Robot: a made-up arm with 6 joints.
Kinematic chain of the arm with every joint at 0, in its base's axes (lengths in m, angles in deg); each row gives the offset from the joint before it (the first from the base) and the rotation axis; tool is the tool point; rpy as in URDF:
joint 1: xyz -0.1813 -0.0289 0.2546 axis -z
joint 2: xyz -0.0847 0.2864 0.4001 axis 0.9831 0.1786 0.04
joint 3: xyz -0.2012 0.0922 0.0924 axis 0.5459 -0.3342 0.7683
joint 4: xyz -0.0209 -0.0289 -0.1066 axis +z
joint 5: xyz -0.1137 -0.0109 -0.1 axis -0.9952 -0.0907 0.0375
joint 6: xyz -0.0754 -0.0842 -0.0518 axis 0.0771 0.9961 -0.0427
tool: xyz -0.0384 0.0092 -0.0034 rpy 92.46 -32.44 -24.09
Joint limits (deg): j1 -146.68..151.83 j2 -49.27..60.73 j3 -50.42..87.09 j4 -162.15..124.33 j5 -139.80..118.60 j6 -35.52..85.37
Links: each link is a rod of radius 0.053 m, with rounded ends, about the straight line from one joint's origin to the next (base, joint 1, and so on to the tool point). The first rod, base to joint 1, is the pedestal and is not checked.
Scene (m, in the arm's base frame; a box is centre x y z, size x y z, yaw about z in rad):
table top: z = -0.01
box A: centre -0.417 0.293 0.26 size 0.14 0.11 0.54 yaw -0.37
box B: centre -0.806 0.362 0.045 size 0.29 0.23 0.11 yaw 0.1
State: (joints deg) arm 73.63 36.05 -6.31 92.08 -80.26 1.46
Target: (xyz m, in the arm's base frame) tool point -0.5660 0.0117 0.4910
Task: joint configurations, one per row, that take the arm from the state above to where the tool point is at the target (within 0.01 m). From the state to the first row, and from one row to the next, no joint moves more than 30 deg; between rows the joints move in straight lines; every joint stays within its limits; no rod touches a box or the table.
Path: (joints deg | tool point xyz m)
1: 62.20 37.85 -12.41 68.06 -65.08 -2.07 | -0.2038 0.5013 0.4741
2: 50.76 39.66 -18.51 44.05 -49.91 -5.59 | -0.3298 0.5711 0.5298
3: 39.33 41.46 -24.62 20.03 -34.73 -9.12 | -0.4486 0.6009 0.5962
4: 27.89 43.26 -30.72 -3.99 -19.56 -12.64 | -0.5497 0.5966 0.6635
5: 16.46 45.06 -36.82 -28.00 -4.38 -16.17 | -0.6251 0.5673 0.7210
6: 10.22 40.48 -35.77 -3.80 -8.43 -15.18 | -0.7330 0.4420 0.6729
7: 3.97 35.90 -34.72 20.40 -12.48 -14.18 | -0.7819 0.2930 0.6201
8: -2.27 31.32 -33.67 44.61 -16.53 -13.19 | -0.7686 0.1487 0.5705
9: -8.51 26.73 -32.62 68.81 -20.57 -12.19 | -0.7046 0.0354 0.5295
10: -14.75 22.15 -31.57 93.02 -24.62 -11.20 | -0.6129 -0.0286 0.4990
11: -12.39 16.22 -23.60 96.70 -51.30 -4.94 | -0.5943 -0.0054 0.4873
12: -10.02 10.29 -15.62 100.38 -77.97 1.32 | -0.5660 0.0117 0.4910

